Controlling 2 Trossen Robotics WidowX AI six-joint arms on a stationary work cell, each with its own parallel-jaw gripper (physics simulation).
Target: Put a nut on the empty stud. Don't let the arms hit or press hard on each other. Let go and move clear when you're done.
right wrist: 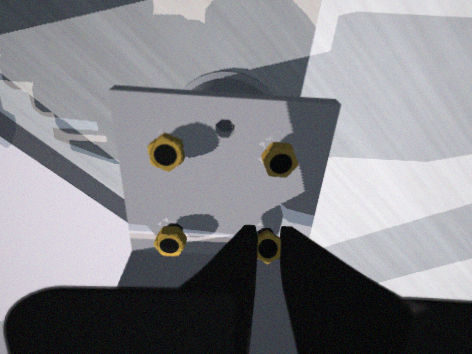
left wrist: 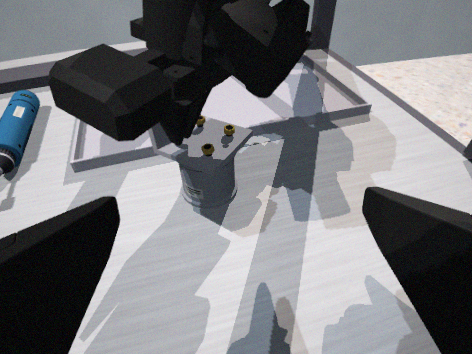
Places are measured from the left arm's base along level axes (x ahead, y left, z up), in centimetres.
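Where they show: left gripper, fingertip midpoint: [left wrist: 242, 204]; right gripper, fingertip midpoint: [right wrist: 267, 237] [left wrist: 180, 139].
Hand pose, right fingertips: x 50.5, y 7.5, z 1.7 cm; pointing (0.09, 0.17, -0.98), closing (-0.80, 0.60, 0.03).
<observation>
After its pixels a point has its place.
A grey plate [left wrist: 240, 140] {y 1.9, x 50.0, z 1.2 cm} [right wrist: 225, 185] {y 5.1, x 50.6, z 1.2 cm} lies on top of a grey round canister [left wrist: 210, 182] {y 5.1, x 48.1, z -2.0 cm}. Three brass nuts stand on it: one at the far left [right wrist: 166, 152] {y 2.7, x 51.1, z 2.1 cm}, one at the far right [right wrist: 280, 160] {y 4.9, x 48.4, z 2.1 cm} and one at the near left [right wrist: 170, 241] {y 5.4, x 53.3, z 2.1 cm} in the right wrist view. A small dark stud-like knob [right wrist: 225, 128] {y 3.5, x 49.4, z 0.9 cm} shows between the far two. My right gripper [right wrist: 267, 237] {y 7.5, x 50.5, z 1.7 cm} is shut on a brass nut [right wrist: 268, 259] {y 7.9, x 50.8, z 2.4 cm} at the plate's near right corner; how far it sits on a stud there is hidden. My left gripper [left wrist: 242, 204] {y 4.1, x 34.2, z 10.1 cm} is wide open and empty, well short of the canister.
A blue cylindrical tool [left wrist: 19, 122] {y 30.0, x 64.0, z -2.1 cm} lies at the left in the left wrist view. A shallow tray with a grey rim [left wrist: 115, 159] {y 16.5, x 56.9, z -4.7 cm} lies behind the canister. The dark right arm [left wrist: 185, 35] {y 5.7, x 46.7, z 12.2 cm} reaches over the tray and the plate. A grey post [left wrist: 324, 25] {y -22.3, x 90.3, z -0.5 cm} stands behind.
</observation>
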